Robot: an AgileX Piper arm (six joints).
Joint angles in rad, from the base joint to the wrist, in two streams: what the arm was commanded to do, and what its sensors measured. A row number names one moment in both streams.
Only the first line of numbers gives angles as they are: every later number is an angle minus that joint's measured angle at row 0.
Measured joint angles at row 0: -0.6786 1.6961 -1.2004 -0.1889 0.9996 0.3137
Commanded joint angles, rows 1 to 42: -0.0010 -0.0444 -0.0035 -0.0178 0.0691 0.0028; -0.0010 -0.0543 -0.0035 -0.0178 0.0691 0.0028; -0.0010 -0.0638 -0.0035 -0.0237 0.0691 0.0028; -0.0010 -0.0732 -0.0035 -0.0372 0.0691 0.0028; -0.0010 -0.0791 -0.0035 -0.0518 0.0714 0.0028; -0.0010 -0.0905 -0.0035 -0.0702 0.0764 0.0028; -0.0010 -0.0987 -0.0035 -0.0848 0.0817 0.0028; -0.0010 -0.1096 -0.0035 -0.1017 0.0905 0.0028; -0.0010 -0.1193 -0.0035 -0.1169 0.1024 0.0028; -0.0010 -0.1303 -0.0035 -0.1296 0.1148 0.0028; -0.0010 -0.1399 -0.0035 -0.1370 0.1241 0.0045; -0.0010 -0.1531 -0.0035 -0.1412 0.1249 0.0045; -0.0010 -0.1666 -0.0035 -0.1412 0.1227 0.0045; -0.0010 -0.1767 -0.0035 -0.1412 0.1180 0.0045; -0.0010 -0.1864 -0.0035 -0.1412 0.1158 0.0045; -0.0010 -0.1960 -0.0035 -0.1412 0.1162 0.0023; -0.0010 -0.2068 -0.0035 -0.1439 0.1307 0.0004; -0.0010 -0.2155 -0.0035 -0.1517 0.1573 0.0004; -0.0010 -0.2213 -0.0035 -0.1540 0.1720 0.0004; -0.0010 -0.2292 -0.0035 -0.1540 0.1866 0.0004; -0.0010 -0.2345 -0.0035 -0.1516 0.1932 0.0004; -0.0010 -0.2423 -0.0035 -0.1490 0.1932 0.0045; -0.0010 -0.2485 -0.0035 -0.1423 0.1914 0.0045; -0.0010 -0.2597 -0.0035 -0.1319 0.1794 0.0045; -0.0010 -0.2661 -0.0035 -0.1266 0.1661 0.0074; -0.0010 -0.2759 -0.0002 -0.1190 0.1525 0.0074; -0.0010 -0.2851 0.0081 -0.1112 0.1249 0.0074; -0.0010 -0.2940 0.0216 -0.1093 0.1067 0.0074; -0.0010 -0.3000 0.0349 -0.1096 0.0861 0.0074; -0.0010 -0.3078 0.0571 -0.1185 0.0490 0.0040; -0.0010 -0.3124 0.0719 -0.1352 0.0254 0.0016; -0.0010 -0.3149 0.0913 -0.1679 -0.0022 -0.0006; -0.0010 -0.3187 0.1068 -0.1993 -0.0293 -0.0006; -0.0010 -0.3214 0.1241 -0.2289 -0.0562 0.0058; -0.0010 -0.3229 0.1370 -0.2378 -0.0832 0.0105; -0.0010 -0.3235 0.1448 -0.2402 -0.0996 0.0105; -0.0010 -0.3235 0.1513 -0.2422 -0.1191 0.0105; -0.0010 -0.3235 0.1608 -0.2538 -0.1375 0.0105; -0.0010 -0.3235 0.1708 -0.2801 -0.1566 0.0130; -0.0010 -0.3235 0.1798 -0.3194 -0.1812 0.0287; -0.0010 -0.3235 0.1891 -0.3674 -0.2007 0.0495; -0.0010 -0.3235 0.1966 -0.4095 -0.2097 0.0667
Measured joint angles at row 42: 0.0000 -0.3121 0.1643 -0.2628 -0.1378 0.0146
